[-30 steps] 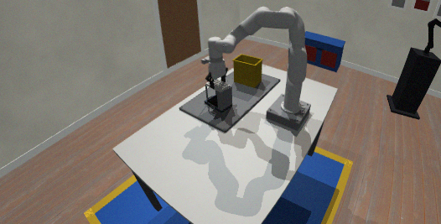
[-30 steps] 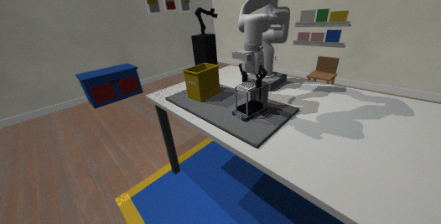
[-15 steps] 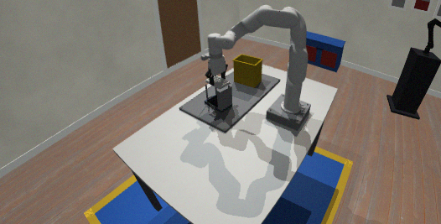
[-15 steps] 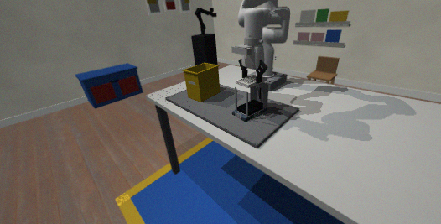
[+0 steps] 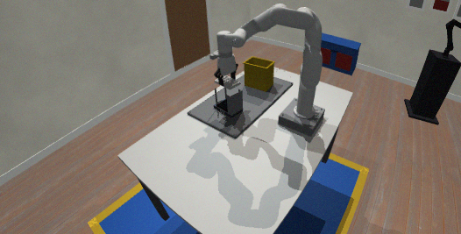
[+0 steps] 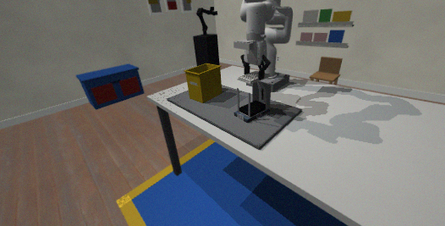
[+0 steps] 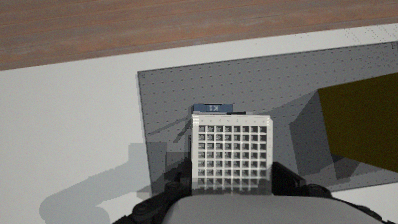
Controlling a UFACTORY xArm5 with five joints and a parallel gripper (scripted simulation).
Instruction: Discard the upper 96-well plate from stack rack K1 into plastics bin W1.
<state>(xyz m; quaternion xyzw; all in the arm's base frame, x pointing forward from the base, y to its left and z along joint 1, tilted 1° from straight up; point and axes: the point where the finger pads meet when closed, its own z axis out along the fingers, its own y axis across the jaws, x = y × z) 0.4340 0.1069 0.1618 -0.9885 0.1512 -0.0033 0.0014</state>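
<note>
The yellow plastics bin is 350 mm to the right of my hand, 110 mm below it and 40 mm behind it. Also, from my hand: dark plate: 180 mm below; 96-well plate: 10 mm below.
</note>
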